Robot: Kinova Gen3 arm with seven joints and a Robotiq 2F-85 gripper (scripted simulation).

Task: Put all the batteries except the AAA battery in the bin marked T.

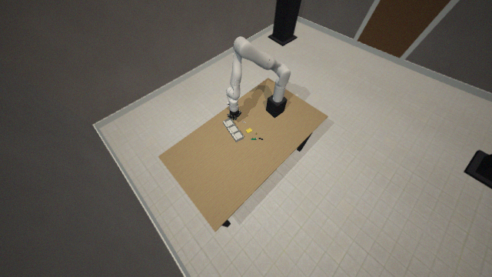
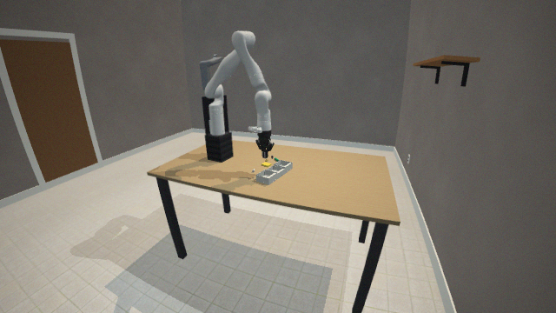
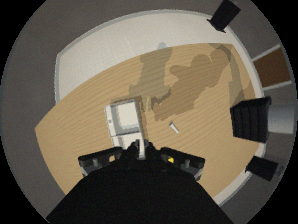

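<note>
Right now the grey bin is 50 mm ahead of my hand, 30 mm to the left of it and 100 mm below it. The rest, counted from my hand: green battery: 40 mm behind, 220 mm to the left, 120 mm below; then pale stick-like item: 90 mm behind, 10 mm to the left, 120 mm below; then yellow block: 60 mm behind, 120 mm to the left, 120 mm below.
</note>
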